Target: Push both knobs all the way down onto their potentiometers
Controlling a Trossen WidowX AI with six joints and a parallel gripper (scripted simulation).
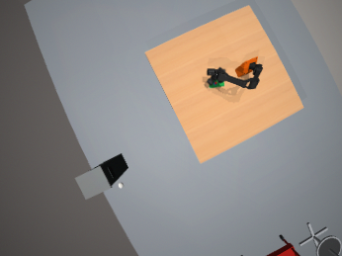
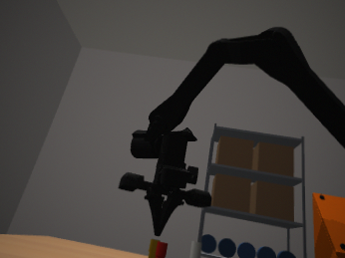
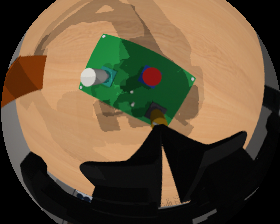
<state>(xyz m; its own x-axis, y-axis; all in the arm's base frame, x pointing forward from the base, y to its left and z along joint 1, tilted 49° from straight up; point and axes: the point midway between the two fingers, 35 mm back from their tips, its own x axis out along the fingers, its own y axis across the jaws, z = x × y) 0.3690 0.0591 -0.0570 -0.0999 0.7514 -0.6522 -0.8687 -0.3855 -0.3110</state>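
The yellow knob is 2 cm below my gripper tip. From my gripper tip the other things lie so: red knob (4 cm to the left, 3 cm below, 2 cm behind).
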